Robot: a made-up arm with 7 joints. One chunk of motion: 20 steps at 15 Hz.
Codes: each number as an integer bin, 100 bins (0 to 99) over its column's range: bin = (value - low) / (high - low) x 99, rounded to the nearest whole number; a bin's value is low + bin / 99 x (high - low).
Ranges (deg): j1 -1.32..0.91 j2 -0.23..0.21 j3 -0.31..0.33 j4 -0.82..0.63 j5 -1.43..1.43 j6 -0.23..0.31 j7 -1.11..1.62
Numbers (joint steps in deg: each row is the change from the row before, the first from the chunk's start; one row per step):
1: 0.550 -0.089 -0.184 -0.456 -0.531 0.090 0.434
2: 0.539 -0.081 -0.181 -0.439 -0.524 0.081 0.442
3: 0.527 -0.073 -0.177 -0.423 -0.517 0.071 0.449
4: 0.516 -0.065 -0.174 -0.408 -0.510 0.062 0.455
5: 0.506 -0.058 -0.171 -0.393 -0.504 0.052 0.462
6: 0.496 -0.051 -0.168 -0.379 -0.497 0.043 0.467
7: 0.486 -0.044 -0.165 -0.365 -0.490 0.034 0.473
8: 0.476 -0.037 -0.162 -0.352 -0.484 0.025 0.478
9: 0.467 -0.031 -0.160 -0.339 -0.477 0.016 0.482
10: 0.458 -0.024 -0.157 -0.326 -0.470 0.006 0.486
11: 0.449 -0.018 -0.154 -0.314 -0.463 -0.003 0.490
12: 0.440 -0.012 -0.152 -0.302 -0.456 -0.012 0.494
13: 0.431 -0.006 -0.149 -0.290 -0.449 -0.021 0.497
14: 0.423 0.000 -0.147 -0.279 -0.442 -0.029 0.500
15: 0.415 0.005 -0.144 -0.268 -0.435 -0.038 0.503
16: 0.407 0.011 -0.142 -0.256 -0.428 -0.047 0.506
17: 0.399 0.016 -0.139 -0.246 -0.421 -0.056 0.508
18: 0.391 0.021 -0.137 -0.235 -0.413 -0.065 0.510
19: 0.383 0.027 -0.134 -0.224 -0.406 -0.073 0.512
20: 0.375 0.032 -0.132 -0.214 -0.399 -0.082 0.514
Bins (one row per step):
1: 83 32 19 25 31 59 56
2: 83 34 20 26 31 57 56
3: 82 35 21 27 32 55 57
4: 82 37 21 28 32 54 57
5: 81 39 22 29 32 52 57
6: 81 40 22 30 32 50 57
7: 80 42 22 31 33 48 57
8: 80 43 23 32 33 47 58
9: 79 45 23 33 33 45 58
10: 79 46 24 34 33 43 58
11: 79 48 24 35 33 42 58
12: 78 49 24 35 34 40 58
13: 78 50 25 36 34 38 58
14: 77 52 25 37 34 37 58
15: 77 53 26 38 34 35 58
16: 77 54 26 39 35 34 59
17: 76 55 26 39 35 32 59
18: 76 56 27 40 35 30 59
19: 76 58 27 41 35 29 59
20: 75 59 28 41 36 27 59

